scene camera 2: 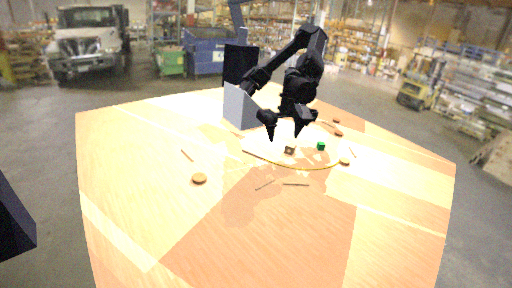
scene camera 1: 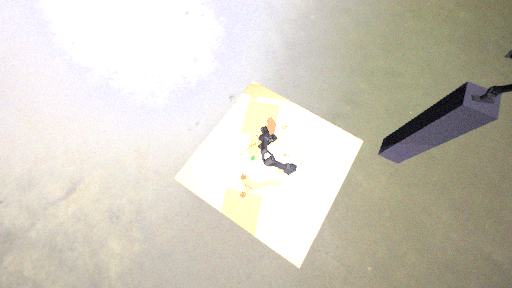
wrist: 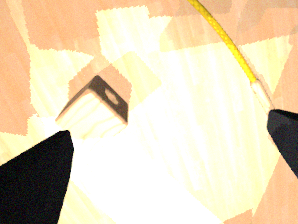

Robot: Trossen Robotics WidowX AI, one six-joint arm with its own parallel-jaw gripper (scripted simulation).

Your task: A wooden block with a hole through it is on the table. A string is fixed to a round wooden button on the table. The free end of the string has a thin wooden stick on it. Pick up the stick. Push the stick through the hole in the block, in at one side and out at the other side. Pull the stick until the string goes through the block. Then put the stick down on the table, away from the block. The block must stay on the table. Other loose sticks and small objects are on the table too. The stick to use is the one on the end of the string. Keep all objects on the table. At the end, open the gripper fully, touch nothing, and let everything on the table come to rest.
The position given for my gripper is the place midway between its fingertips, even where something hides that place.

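Observation:
There is a wooden block [wrist: 96,114] in the scene. As for my gripper [wrist: 173,129], which is visible as well at my gripper [scene camera 2: 283,139], it is open and holds nothing.

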